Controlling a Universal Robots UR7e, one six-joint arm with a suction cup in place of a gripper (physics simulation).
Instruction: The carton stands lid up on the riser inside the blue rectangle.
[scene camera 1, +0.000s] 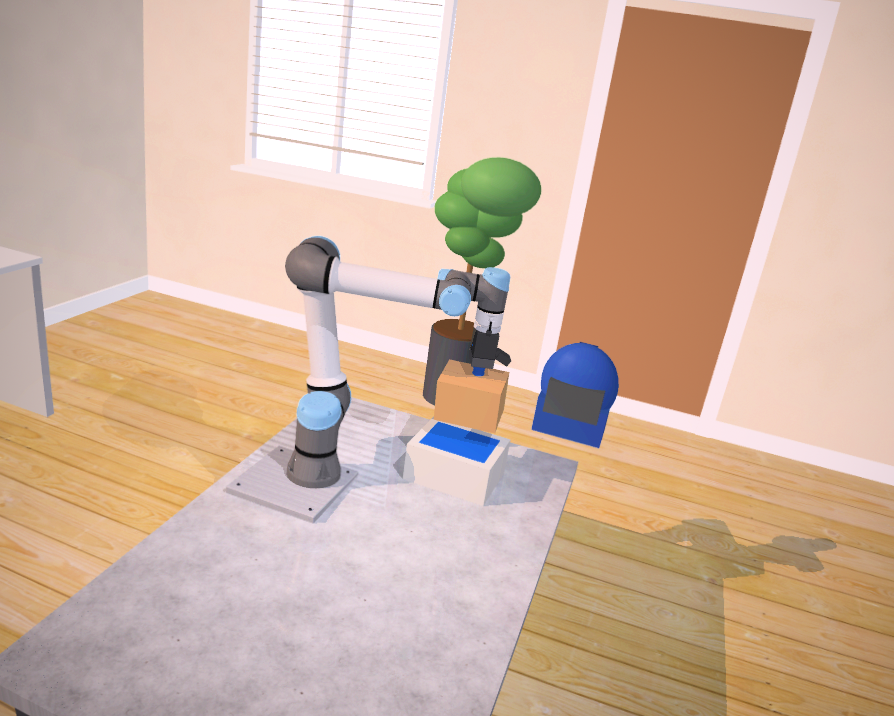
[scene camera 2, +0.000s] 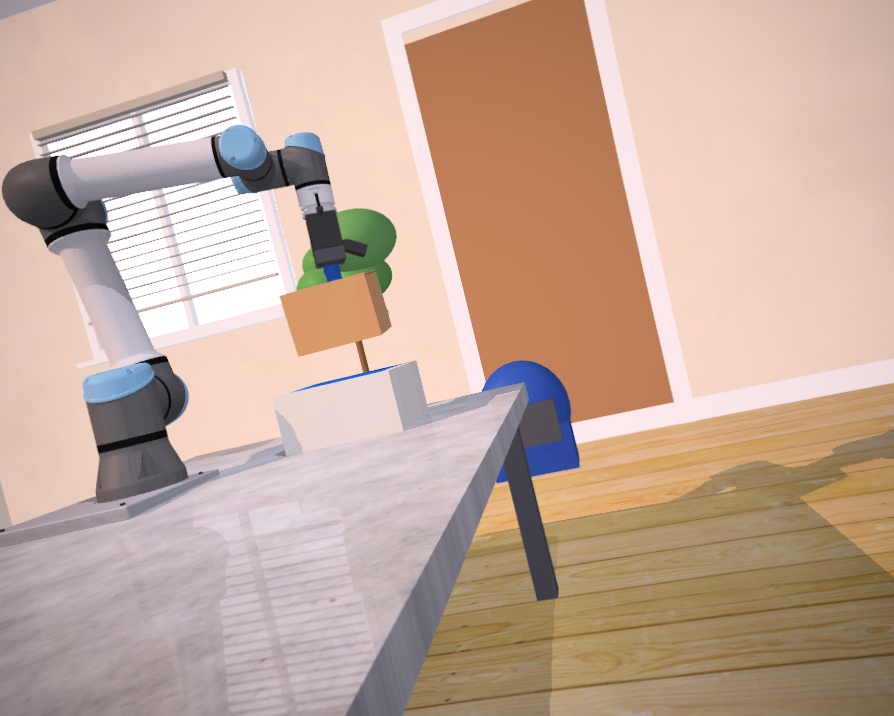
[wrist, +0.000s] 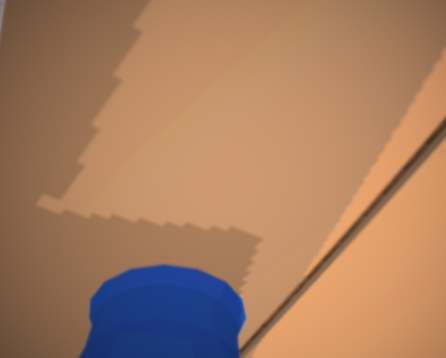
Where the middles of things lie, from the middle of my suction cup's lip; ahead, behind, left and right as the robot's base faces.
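Brown carton (scene camera 2: 351, 309): my suction cup 80 mm above it, 10 mm past it, 10 mm to the left of it. White riser (scene camera 2: 389, 400): 280 mm below my suction cup, 10 mm behind it, 40 mm to the right of it.
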